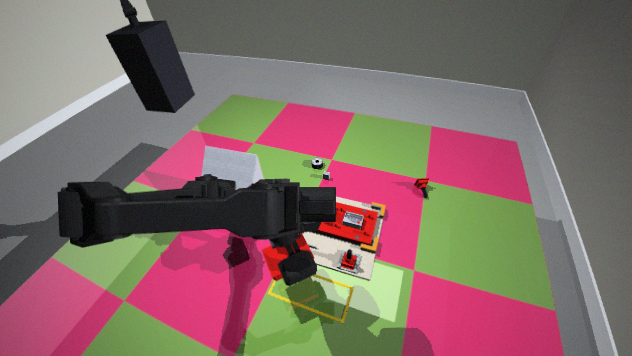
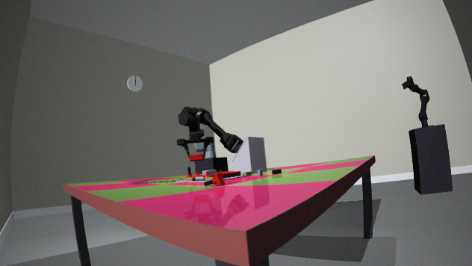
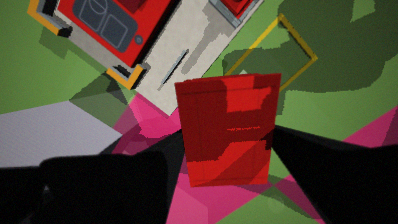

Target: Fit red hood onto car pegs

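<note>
Right now my gripper tip is 12 cm short of the white engine block, 18 cm to the right of it and 8 cm above it. Round my gripper tip: small wheel: 4 cm behind, 40 cm to the left, 9 cm below; then red hood: 1 cm above.
</note>
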